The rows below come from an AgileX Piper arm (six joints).
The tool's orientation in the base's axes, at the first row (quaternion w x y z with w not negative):
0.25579, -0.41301, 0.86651, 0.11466
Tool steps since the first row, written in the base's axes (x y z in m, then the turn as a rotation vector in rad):
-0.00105, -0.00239, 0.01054, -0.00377, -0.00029, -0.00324
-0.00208, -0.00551, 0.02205, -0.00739, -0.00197, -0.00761
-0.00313, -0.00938, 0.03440, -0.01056, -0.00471, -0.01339
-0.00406, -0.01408, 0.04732, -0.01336, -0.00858, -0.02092
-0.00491, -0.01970, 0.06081, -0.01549, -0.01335, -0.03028
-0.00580, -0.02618, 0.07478, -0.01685, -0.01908, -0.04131
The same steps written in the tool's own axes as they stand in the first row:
-0.00355, -0.00083, -0.01023, 0.00392, 0.00278, 0.00130
-0.00714, -0.00215, -0.02157, 0.00929, 0.00457, 0.00303
-0.01069, -0.00394, -0.03393, 0.01587, 0.00537, 0.00567
-0.01406, -0.00636, -0.04707, 0.02395, 0.00518, 0.00946
-0.01718, -0.00942, -0.06104, 0.03324, 0.00393, 0.01465
-0.01997, -0.01301, -0.07578, 0.04366, 0.00150, 0.02112

